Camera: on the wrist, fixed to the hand. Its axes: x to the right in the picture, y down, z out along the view.
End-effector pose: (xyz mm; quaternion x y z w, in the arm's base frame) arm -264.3 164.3 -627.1 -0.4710 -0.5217 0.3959 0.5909
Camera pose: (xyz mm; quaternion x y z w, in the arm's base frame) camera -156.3 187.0 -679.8 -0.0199 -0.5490 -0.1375 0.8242
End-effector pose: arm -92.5 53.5 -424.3 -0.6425 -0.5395 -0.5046 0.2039
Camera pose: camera -86.1 -38.5 -344.0 0.0065 0.8221 0.5686 0.0301
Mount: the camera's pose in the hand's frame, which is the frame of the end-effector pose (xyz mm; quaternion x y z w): 24.3 59.2 -104.2 0.0874 0.1782 -0.6558 0.7284
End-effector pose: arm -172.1 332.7 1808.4 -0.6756 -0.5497 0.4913 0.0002
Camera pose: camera -61.1 383.6 1814.2 -0.2191 -0.8005 0.2854 0.4793
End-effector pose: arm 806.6 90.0 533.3 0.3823 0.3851 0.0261 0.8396
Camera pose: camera 769.0 204.8 514.4 0.0946 0.6831 -0.4971 0.5266
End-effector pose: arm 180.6 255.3 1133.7 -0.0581 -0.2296 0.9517 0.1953
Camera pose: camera 158.8 259.7 1013.5 -0.0443 -0.0874 0.5749 0.8124
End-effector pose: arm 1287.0 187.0 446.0 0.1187 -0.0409 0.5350 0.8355
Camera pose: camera 1237.7 257.4 359.0 0.0910 0.2437 -0.1335 0.9563
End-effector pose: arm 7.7 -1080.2 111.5 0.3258 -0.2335 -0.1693 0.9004
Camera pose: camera 92.3 -995.2 87.7 0.4993 0.1892 -0.6353 0.5579
